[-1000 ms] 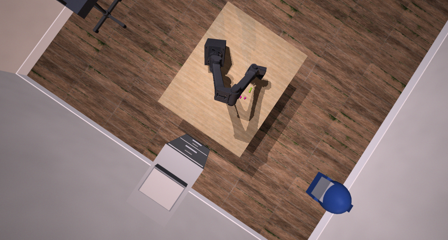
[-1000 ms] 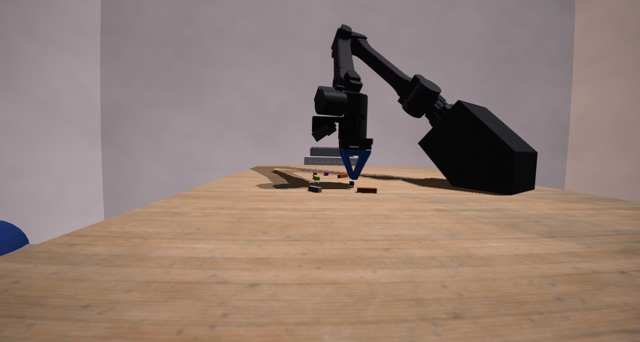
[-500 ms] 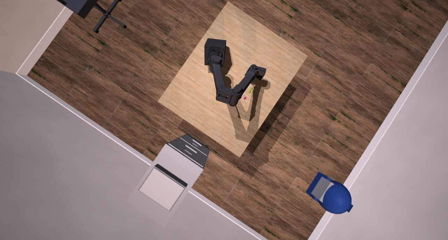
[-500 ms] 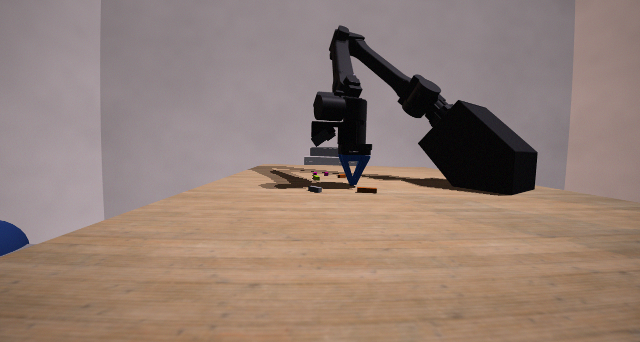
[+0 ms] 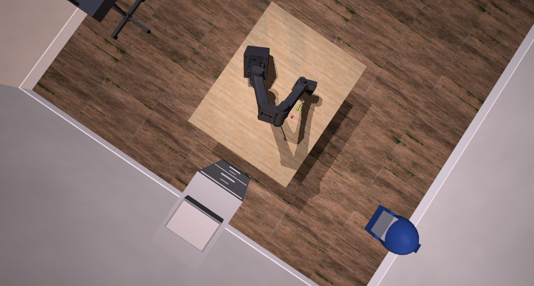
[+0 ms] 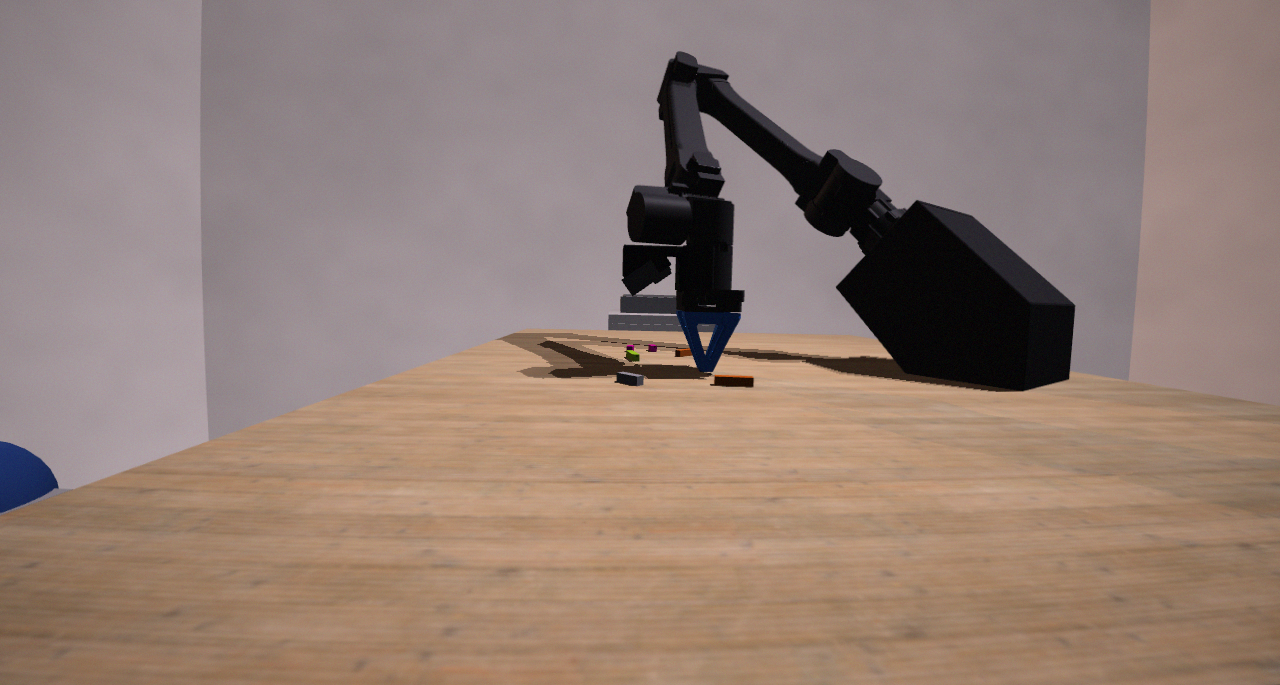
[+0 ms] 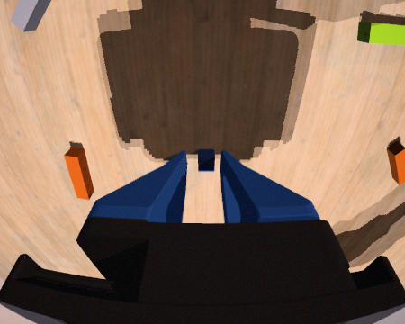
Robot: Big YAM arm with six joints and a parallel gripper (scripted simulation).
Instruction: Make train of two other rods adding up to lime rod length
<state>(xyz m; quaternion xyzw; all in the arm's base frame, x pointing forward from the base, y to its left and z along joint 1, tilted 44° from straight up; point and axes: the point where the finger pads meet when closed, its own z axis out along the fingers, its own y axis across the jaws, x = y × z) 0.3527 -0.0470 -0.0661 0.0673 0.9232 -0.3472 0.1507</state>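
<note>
Now: hand 10 mm above the blue rod. Also, from my hand: grey rod: 110 mm ahead, 60 mm to the left, 10 mm below; lime rod: 120 mm to the right, 60 mm ahead, 10 mm below.
</note>
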